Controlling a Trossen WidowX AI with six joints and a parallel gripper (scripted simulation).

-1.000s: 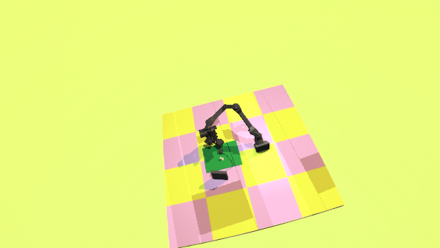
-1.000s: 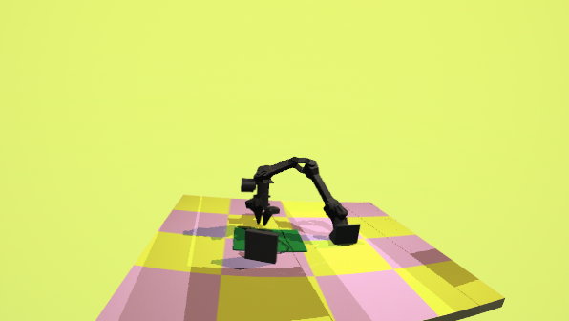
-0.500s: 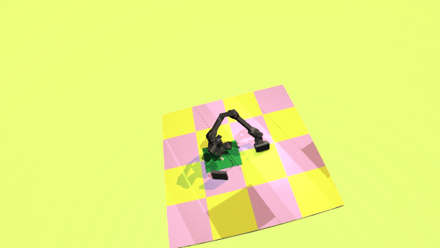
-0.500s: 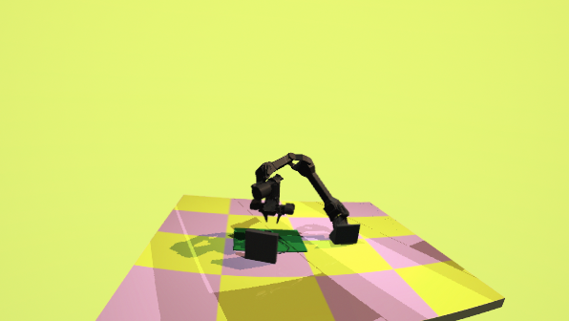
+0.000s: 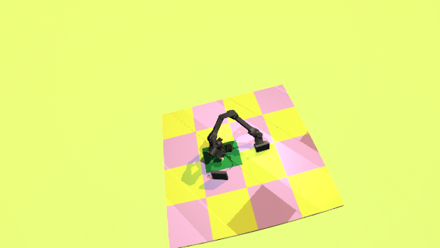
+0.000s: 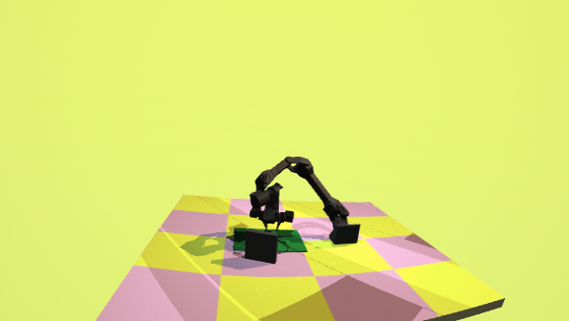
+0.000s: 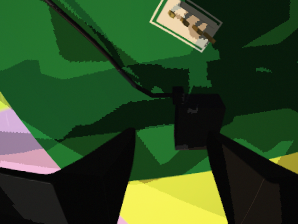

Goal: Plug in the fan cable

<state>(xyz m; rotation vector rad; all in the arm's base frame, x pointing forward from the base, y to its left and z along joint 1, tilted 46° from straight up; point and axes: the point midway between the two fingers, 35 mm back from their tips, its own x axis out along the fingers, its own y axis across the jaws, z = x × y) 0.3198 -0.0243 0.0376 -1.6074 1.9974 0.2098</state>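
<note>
My gripper tip is now 20 mm to the left of the dark fan plug, 20 mm short of it and 20 mm above it. From my gripper tip the other things lie so: black fan (210 mm to the left, 70 mm ahead, 20 mm above); then pale four-pin header (50 mm to the left, 40 mm below, 30 mm ahead); then green board (50 mm below, 30 mm to the left, 20 mm ahead).
</note>
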